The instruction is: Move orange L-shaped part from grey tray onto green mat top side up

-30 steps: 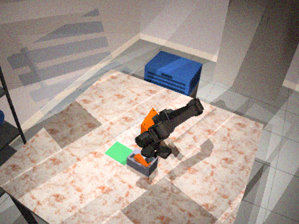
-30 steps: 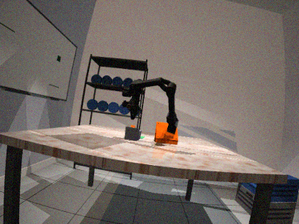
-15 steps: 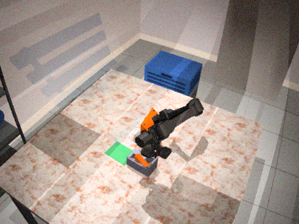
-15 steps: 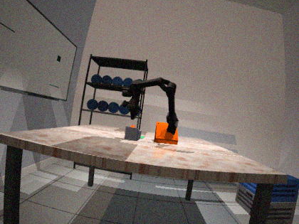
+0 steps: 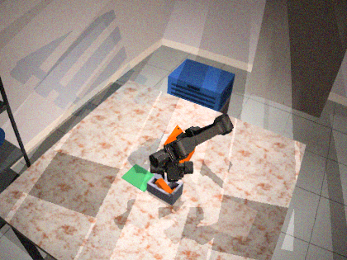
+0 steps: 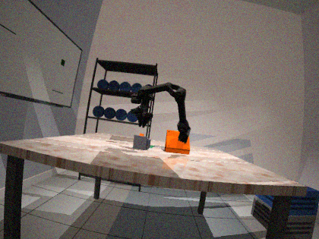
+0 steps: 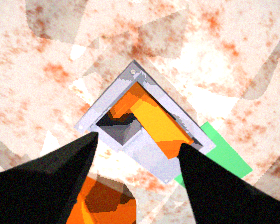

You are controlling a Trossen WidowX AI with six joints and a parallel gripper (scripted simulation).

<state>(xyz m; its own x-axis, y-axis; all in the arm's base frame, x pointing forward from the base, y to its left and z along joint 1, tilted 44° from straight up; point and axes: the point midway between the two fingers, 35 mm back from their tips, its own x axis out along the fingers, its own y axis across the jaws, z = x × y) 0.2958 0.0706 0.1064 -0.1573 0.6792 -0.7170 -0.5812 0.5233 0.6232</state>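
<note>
Right now the orange L-shaped part is 10 mm behind my gripper tip, 10 mm to the right of it and 100 mm below it. From my gripper tip the other things lie so: green mat 10 mm behind, 190 mm to the right, 160 mm below.
</note>
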